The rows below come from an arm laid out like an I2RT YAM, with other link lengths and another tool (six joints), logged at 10 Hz.
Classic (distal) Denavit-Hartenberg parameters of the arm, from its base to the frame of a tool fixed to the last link. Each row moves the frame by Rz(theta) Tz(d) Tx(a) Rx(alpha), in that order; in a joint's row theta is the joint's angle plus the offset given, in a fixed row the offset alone. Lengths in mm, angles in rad.
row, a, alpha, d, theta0
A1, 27, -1.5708, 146.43, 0
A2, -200.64, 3.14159, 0, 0
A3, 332.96, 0, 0, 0.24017
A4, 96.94, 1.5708, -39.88, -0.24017
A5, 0, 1.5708, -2.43, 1.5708
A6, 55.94, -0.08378, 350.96, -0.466
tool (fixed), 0, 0, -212.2, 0
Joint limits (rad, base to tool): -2.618..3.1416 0..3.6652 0..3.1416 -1.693..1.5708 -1.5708..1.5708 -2.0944..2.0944
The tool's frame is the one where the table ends.
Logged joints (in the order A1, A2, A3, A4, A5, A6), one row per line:
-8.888 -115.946 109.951 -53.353 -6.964 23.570
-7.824 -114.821 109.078 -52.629 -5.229 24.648
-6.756 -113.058 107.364 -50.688 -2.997 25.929
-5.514 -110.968 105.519 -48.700 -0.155 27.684
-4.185 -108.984 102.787 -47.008 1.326 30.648
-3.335 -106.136 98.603 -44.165 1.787 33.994
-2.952 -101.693 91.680 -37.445 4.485 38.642
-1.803 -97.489 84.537 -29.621 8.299 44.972
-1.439 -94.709 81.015 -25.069 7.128 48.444
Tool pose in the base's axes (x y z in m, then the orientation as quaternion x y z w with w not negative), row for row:
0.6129 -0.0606 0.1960 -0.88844 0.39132 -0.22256 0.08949
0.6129 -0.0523 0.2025 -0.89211 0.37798 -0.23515 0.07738
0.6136 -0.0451 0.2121 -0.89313 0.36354 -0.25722 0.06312
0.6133 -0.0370 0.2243 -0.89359 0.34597 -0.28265 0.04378
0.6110 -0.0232 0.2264 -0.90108 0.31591 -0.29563 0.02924
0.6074 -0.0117 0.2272 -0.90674 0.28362 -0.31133 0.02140
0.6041 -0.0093 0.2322 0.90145 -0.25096 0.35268 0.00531
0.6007 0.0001 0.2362 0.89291 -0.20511 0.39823 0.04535
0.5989 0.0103 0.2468 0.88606 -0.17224 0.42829 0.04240
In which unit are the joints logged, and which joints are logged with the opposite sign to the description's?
The joints are logged in degrees. Opposite sign: A2, A6.
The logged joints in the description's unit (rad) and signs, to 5 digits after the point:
-0.15512 2.02364 1.91901 -0.93119 -0.12154 -0.41137
-0.13655 2.00400 1.90377 -0.91855 -0.09126 -0.43019
-0.11791 1.97323 1.87386 -0.88467 -0.05231 -0.45255
-0.09624 1.93676 1.84165 -0.84998 -0.00271 -0.48318
-0.07304 1.90213 1.79397 -0.82044 0.02314 -0.53491
-0.05821 1.85242 1.72095 -0.77082 0.03119 -0.59331
-0.05152 1.77488 1.60012 -0.65354 0.07828 -0.67443
-0.03147 1.70150 1.47545 -0.51698 0.14484 -0.78491
-0.02512 1.65298 1.41398 -0.43754 0.12441 -0.84551

